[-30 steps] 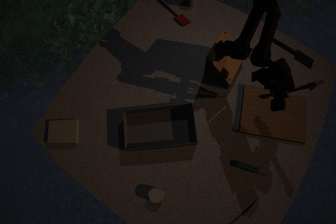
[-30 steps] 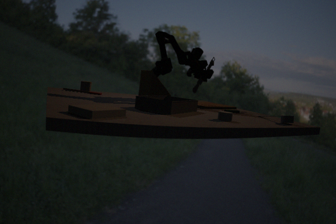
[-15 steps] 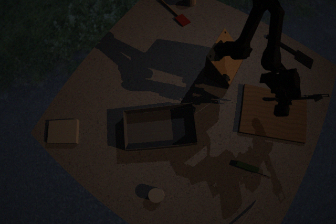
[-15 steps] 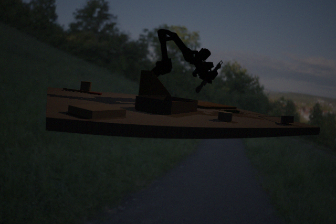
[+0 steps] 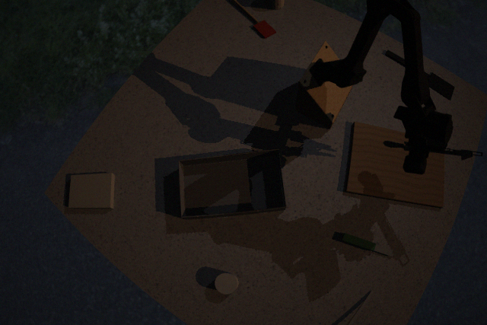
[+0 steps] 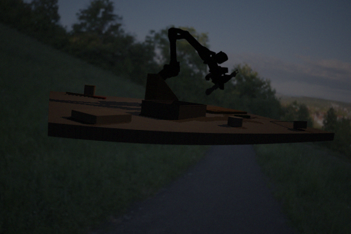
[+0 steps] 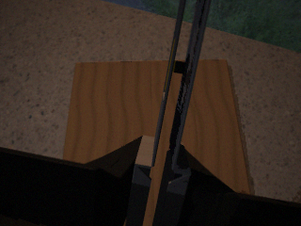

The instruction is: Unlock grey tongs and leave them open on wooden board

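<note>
Now: the wooden board 130 mm below my gripper tip, 30 mm to the right of it and 10 mm ahead of it. From my gripper tip the other things lie so: roasting tin 420 mm to the right, 400 mm ahead, 110 mm below; red spatula 800 mm to the right, 170 mm behind, 130 mm below; tan block 780 mm to the right, 740 mm ahead, 120 mm below.
</note>
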